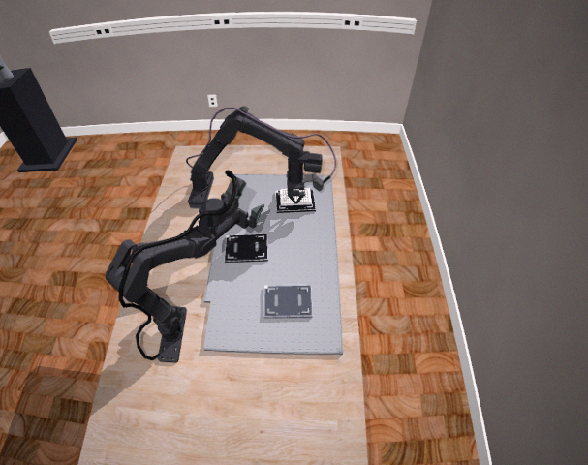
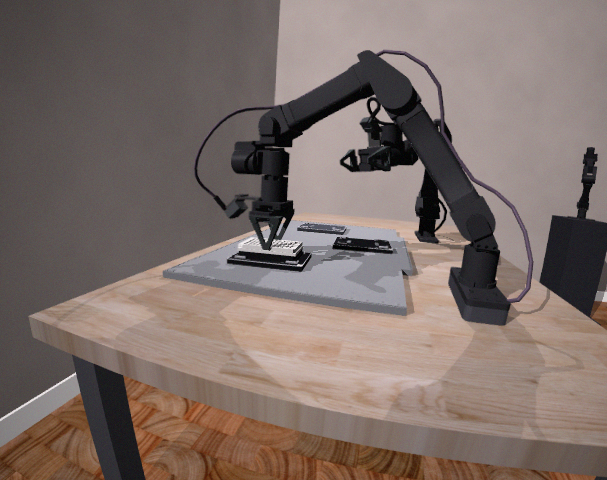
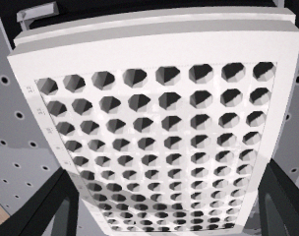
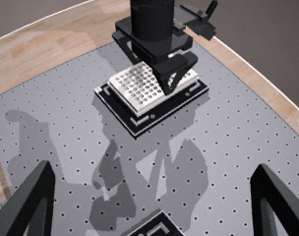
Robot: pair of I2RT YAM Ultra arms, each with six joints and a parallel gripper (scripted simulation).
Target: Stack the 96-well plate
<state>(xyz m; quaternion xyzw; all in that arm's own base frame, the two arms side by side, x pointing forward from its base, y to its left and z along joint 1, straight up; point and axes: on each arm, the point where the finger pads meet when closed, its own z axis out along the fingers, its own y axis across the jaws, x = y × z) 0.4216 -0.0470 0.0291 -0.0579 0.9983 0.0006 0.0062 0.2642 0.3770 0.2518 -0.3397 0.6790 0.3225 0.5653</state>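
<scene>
My left gripper is now 20 mm above the black 96-well plate. The rest, counted from my left hand: grey plate nest: 30 mm behind, 470 mm to the right, 40 mm below; white 96-well plate: 10 mm below; black plate nest: 190 mm behind, 240 mm to the right, 40 mm below.
</scene>
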